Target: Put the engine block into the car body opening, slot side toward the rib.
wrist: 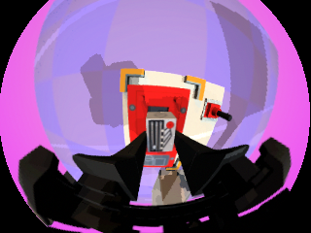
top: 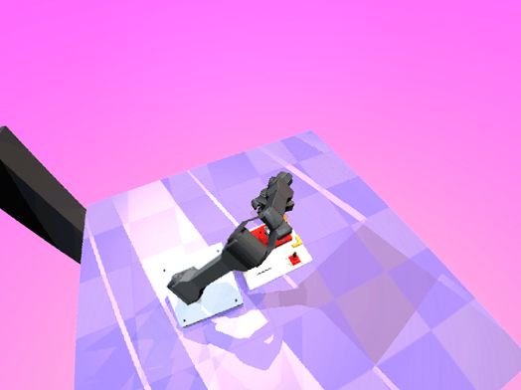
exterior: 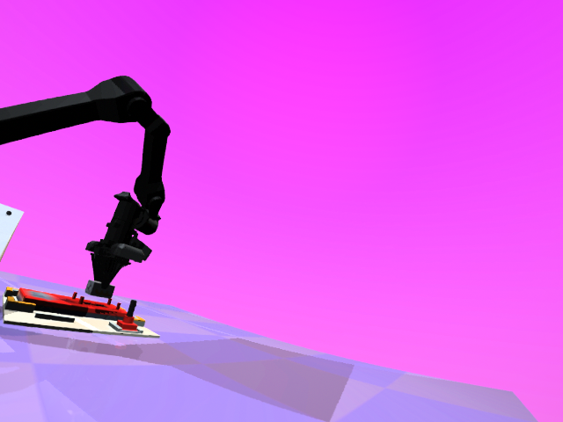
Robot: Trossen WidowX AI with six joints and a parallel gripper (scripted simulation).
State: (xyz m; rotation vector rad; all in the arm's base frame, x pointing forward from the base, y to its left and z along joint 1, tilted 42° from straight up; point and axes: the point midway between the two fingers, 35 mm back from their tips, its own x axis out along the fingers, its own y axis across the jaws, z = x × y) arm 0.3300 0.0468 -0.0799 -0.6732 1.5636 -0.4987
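My gripper tip is 1 cm above the grey engine block.
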